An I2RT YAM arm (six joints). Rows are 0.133 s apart.
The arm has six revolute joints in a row. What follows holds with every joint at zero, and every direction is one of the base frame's.
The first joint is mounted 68 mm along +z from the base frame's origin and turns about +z.
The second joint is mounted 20 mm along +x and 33.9 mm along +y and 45.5 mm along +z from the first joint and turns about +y.
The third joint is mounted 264 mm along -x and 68.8 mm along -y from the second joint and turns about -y.
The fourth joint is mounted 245 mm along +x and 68.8 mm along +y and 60 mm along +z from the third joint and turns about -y.
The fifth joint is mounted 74 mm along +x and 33.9 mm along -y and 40.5 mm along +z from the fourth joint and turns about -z.
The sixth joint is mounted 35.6 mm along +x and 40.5 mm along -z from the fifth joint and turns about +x.
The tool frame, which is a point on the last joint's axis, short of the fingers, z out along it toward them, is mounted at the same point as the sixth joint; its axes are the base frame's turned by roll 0, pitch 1.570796 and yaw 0 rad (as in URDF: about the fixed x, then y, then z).
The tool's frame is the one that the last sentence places.
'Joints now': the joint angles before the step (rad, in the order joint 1, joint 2, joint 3, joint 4, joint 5, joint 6). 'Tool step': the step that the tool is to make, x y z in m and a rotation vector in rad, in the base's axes. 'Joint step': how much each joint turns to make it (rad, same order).
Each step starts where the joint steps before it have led.
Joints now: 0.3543, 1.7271, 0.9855, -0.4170, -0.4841, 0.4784
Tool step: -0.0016, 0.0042, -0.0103, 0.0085, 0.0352, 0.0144
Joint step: 0.0119, 0.0293, -0.0081, 0.0105, -0.0197, 0.0064
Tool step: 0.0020, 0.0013, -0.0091, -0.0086, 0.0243, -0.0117
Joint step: 0.0019, 0.0320, 0.0011, 0.0122, 0.0044, 0.0148
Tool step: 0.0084, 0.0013, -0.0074, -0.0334, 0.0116, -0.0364
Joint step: -0.0019, 0.0448, 0.0278, 0.0061, 0.0375, 0.0257
